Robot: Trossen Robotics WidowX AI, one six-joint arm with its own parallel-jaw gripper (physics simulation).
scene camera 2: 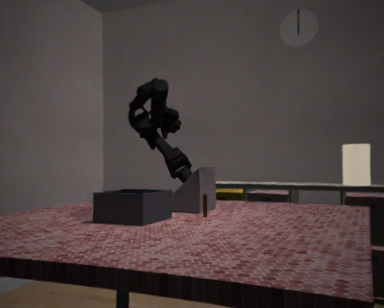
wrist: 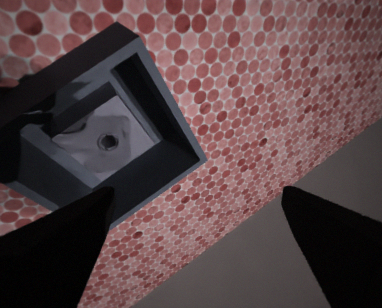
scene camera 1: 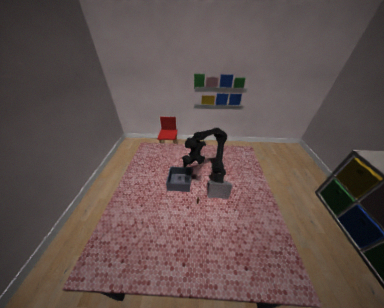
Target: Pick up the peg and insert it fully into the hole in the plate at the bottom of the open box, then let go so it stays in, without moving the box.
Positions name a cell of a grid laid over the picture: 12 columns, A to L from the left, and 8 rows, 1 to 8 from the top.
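Observation:
Scene camera 2 gives me my gripper (scene camera 2: E4) and a dark grey box (scene camera 2: E6). There is a light grey plate too, but scene camera 2 does not show it, since it is hidden by the dark grey box. In the wrist view I see the plate (wrist: D4), together with the box (wrist: B5) and my gripper (wrist: G6).

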